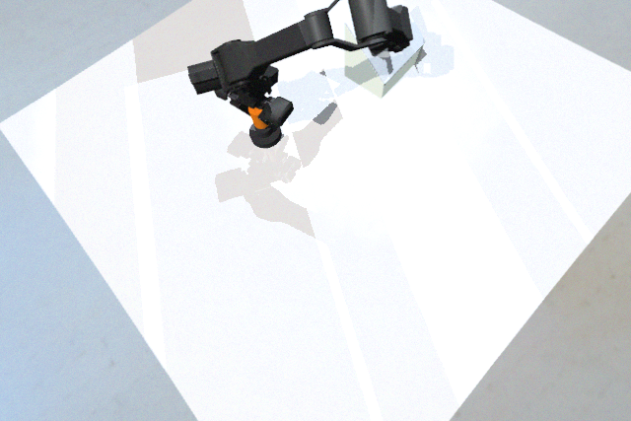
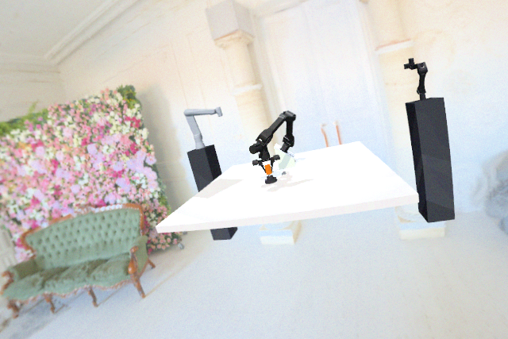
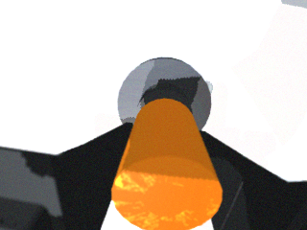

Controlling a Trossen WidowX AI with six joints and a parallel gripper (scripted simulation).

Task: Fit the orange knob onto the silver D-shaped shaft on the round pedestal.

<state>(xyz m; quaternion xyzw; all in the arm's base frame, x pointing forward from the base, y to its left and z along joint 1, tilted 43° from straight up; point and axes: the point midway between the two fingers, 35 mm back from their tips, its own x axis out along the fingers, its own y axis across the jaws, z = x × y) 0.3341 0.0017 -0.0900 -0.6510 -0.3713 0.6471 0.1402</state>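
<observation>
Now: gripper tip 4 cm above the dark round pedestal. Also, from my gripper tip: orange knob: 3 cm above.
</observation>
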